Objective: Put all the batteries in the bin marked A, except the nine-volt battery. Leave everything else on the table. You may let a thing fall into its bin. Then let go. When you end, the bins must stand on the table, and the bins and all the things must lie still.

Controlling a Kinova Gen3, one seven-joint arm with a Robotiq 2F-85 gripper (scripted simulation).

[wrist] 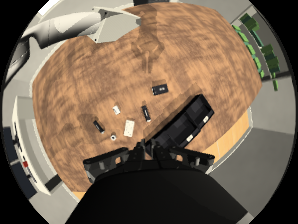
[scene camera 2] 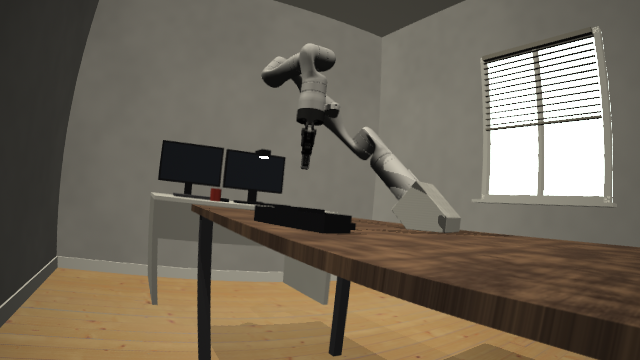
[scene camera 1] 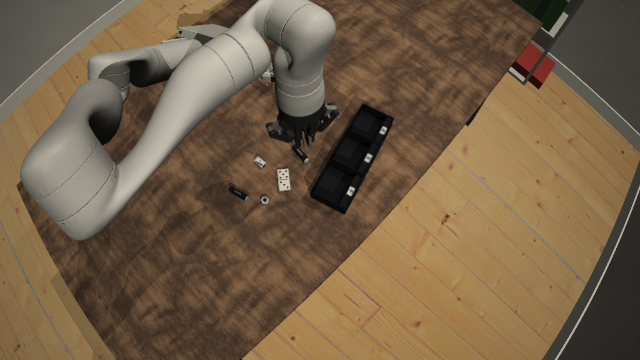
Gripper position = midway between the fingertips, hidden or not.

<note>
In view: my gripper (scene camera 1: pixel 304 143).
My gripper also shows in the wrist view (wrist: pixel 147 144) and in scene camera 2 (scene camera 2: pixel 304 169).
</note>
